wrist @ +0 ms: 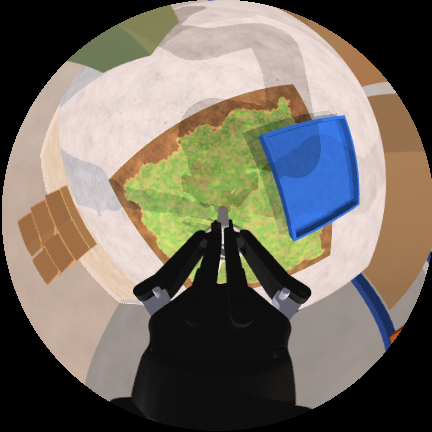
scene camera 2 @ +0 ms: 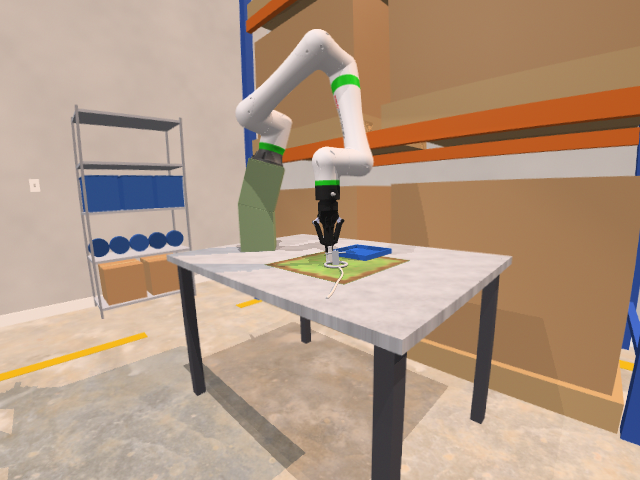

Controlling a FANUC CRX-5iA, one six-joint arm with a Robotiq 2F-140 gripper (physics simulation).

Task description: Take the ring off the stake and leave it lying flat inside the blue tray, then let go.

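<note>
The pale ring lies low around the short grey stake on the green mat. A pale cord runs from it toward the table's front. The blue tray is to the right of the stake. My gripper points down with its fingers fully together, close behind the stake in the scene view. No part of the ring shows caught between the fingertips. In the wrist view the fingers hide the stake and most of the ring.
The grey table carries the mat and tray. The arm's green pedestal stands at the table's back left. A storage rack with large boxes is behind the table, and a shelf unit stands apart at the left.
</note>
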